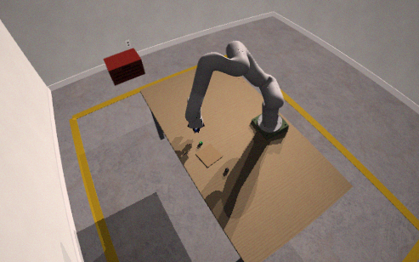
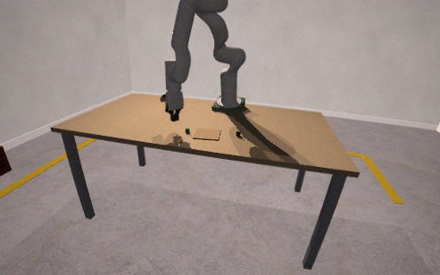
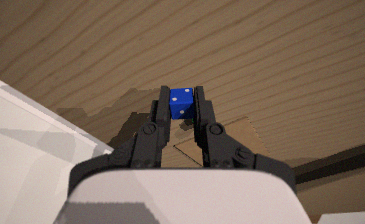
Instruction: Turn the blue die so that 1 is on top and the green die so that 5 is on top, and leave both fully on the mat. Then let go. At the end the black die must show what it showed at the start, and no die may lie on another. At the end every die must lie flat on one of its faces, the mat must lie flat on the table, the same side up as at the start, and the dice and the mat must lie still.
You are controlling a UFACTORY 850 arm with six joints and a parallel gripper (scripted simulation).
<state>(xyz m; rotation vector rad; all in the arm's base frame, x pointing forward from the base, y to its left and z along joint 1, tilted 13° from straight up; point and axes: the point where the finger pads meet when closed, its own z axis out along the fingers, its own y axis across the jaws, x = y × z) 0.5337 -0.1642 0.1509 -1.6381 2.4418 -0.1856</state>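
Now: hand 1 cm past the mat, 20 cm to the right of it and 7 cm above it. Round my hand: black die (7 cm behind, 36 cm to the left, 7 cm below); green die (8 cm to the left, 7 cm below); blue die (1 cm below).
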